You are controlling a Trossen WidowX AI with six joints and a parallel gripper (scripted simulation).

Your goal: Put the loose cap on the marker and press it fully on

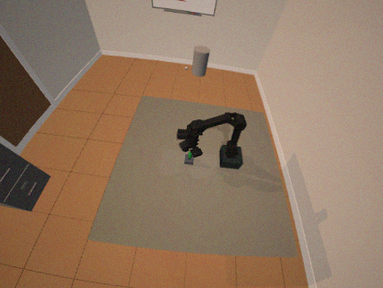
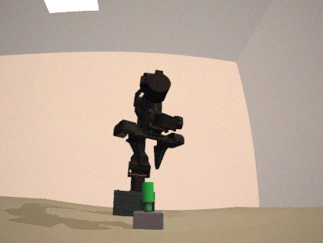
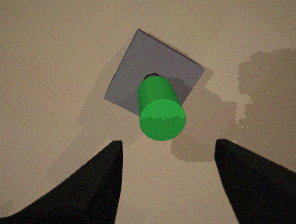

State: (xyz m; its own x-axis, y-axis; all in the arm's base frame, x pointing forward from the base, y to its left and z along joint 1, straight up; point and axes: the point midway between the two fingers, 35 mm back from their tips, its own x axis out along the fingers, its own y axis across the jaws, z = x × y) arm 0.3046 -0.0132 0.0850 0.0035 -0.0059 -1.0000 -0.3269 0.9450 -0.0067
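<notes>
My gripper tip is 60 mm above the green cap. Also, from my gripper tip: grey holder block: 130 mm below.
</notes>
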